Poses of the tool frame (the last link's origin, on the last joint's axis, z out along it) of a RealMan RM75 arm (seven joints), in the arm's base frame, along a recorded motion.
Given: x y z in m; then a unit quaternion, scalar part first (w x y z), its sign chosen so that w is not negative.
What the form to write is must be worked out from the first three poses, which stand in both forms.
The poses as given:
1: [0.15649, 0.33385, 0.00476, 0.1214, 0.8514, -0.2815, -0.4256]
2: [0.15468, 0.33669, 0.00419, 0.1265, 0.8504, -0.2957, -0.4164]
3: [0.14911, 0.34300, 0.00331, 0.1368, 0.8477, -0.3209, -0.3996]
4: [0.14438, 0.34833, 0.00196, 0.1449, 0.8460, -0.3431, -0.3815]
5: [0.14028, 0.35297, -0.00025, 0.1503, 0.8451, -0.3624, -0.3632]
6: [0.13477, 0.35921, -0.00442, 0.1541, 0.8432, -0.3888, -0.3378]
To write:
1: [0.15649, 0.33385, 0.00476, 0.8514, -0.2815, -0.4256, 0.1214]
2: [0.15468, 0.33669, 0.00419, 0.8504, -0.2957, -0.4164, 0.1265]
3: [0.14911, 0.34300, 0.00331, 0.8477, -0.3209, -0.3996, 0.1368]
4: [0.14438, 0.34833, 0.00196, 0.8460, -0.3431, -0.3815, 0.1449]
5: [0.14028, 0.35297, -0.00025, 0.8451, -0.3624, -0.3632, 0.1503]
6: [0.13477, 0.35921, -0.00442, 0.8432, -0.3888, -0.3378, 0.1541]
